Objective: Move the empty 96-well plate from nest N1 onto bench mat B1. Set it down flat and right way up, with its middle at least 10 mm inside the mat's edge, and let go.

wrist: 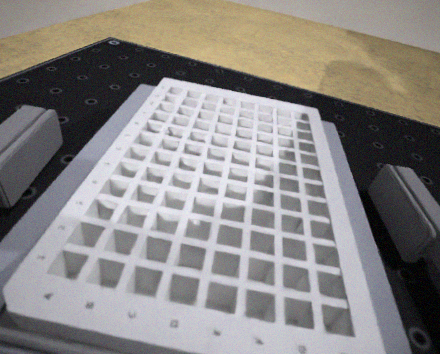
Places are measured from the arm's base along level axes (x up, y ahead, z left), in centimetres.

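Where they show: end effector, tool point: (223,183).
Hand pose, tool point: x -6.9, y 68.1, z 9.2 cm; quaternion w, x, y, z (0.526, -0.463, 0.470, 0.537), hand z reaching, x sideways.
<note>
Each offset is from my tool point to the top centre of the thing. "pt": to the spot under its first point. Level surfaces: height alone.
The white 96-well plate {dz +0.0, dx +1.6, dy -0.7 cm} (206,201) lies flat and right way up in the wrist view, its square wells open and empty-looking, with letters along the near edge. It sits on the blue-grey nest {pt dz +5.6, dx +0.1, dy +2.2 cm} (116,125), whose sides show to the left and right of it. My gripper (217,185) is open, with one grey finger on each side of the plate. There is a gap between each finger and the plate, and neither touches it. Bench mat B1 does not show in this view.
The nest stands on a black board {dx -1.1 cm} (100,82) with rows of ringed holes. Beyond the board's far edges lies a tan table top {dx -2.3 cm} (225,40), with a soft shadow at the right. A grey background shows behind it.
</note>
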